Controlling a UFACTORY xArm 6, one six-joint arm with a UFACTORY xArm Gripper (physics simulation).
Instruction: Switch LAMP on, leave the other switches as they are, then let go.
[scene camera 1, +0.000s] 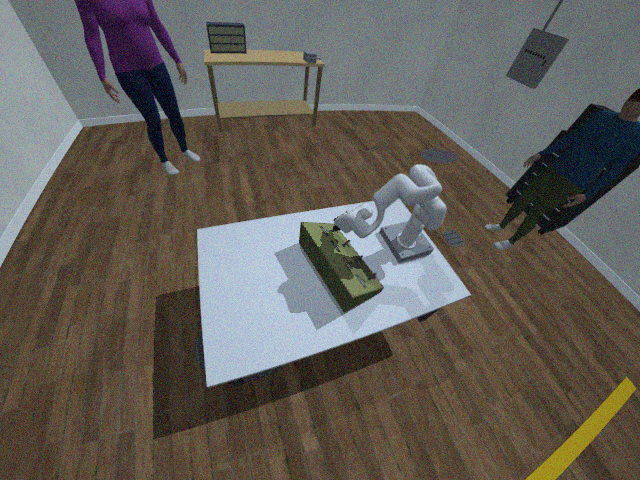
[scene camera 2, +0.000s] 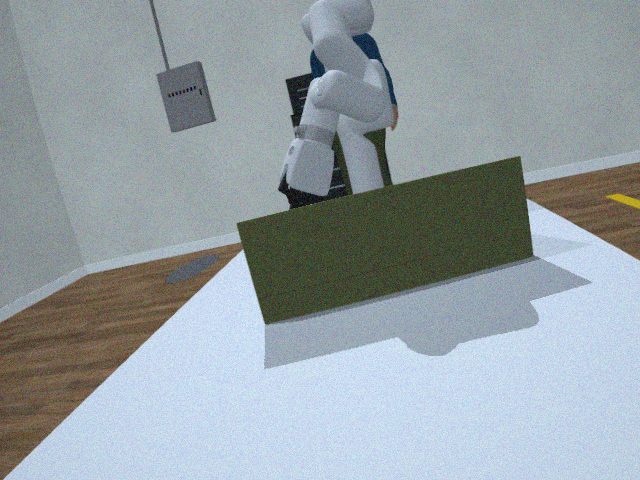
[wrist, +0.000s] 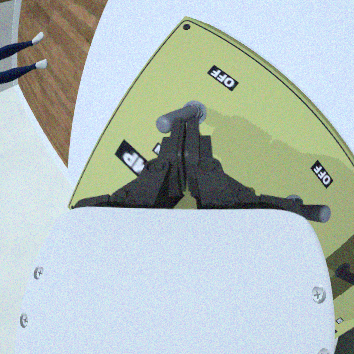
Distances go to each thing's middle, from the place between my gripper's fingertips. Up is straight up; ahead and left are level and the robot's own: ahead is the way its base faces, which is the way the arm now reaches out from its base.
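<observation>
Olive switch box (scene camera 2: 342, 251): 5 cm below my hand, 17 cm to the left of it, 6 cm ahead.
</observation>
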